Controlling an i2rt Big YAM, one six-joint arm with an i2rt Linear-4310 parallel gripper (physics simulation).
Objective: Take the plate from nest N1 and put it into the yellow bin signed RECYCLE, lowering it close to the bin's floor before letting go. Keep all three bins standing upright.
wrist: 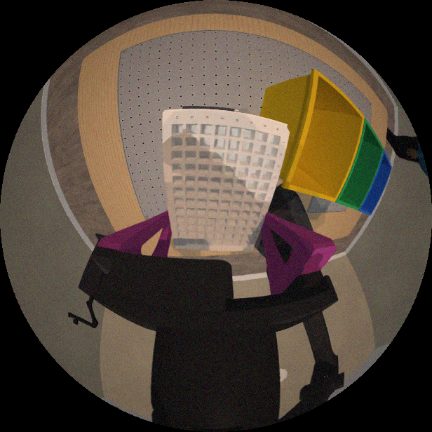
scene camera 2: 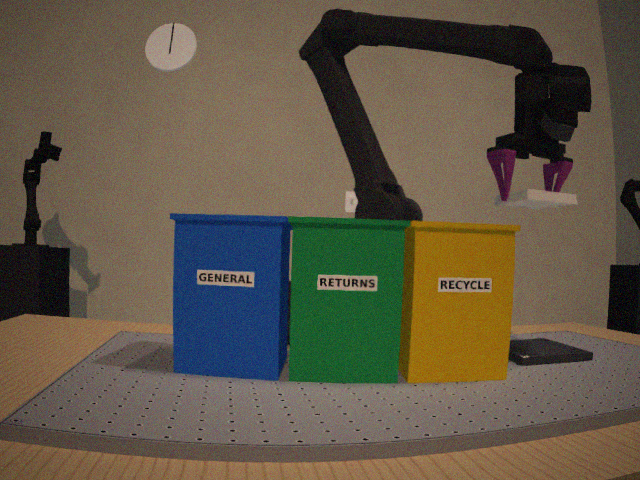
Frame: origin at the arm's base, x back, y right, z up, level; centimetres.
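Seen in the pictures: gripper, fingertip midpoint: [scene camera 2: 527, 204].
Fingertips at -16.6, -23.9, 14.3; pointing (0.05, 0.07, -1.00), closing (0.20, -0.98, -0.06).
A point is followed by its place in that frame, as x, y, z.
The white plate [scene camera 2: 551, 197] @(-25.6, -24.6, 14.5) [wrist: 220, 175], with a grid of square wells, is held level between the purple fingers. My gripper [scene camera 2: 530, 195] @(-16.6, -23.9, 14.3) [wrist: 216, 215] is shut on its two sides. In the scene view they are above the height of the bin rims and to the right of the yellow bin [scene camera 2: 462, 320] @(-36.6, -9.3, -1.1) [wrist: 325, 140], signed RECYCLE. That bin stands upright, its open top showing at the right in the wrist view. The dark nest [scene camera 2: 550, 351] @(-24.5, -25.9, -7.1) sits on the board right of the yellow bin; in the wrist view the plate hides nearly all of it. Its label cannot be read.
The green bin [scene camera 2: 346, 330] @(-37.1, 3.7, -2.3) [wrist: 361, 167], signed RETURNS, stands upright beside the yellow bin. The blue bin [scene camera 2: 227, 325] @(-37.6, 16.6, -2.3) [wrist: 378, 184], signed GENERAL, stands upright beyond it. All stand on the grey perforated board [scene camera 2: 206, 413] @(-52.9, 15.4, -8.3) [wrist: 150, 85]. The arm's base is behind the bins.
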